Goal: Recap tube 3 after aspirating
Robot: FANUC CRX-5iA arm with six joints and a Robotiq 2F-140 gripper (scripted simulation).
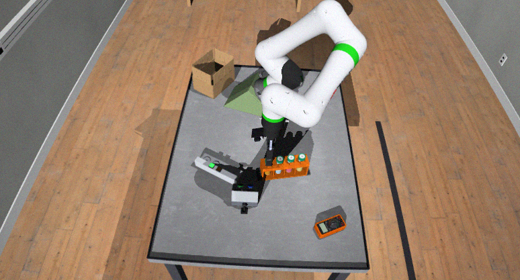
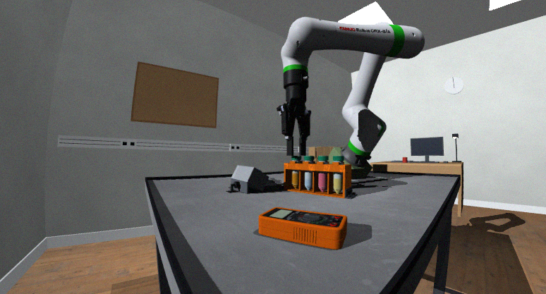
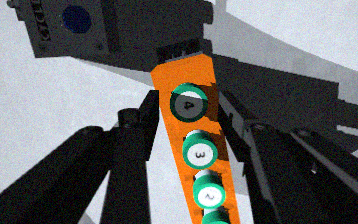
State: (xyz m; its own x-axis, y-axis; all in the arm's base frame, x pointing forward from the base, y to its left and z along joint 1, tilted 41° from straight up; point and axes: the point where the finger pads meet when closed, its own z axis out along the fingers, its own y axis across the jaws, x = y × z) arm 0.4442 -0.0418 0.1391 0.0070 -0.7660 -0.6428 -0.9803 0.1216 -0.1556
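The key housing is 13 cm ahead of my hand, 9 cm to the right of it and 10 cm below it.
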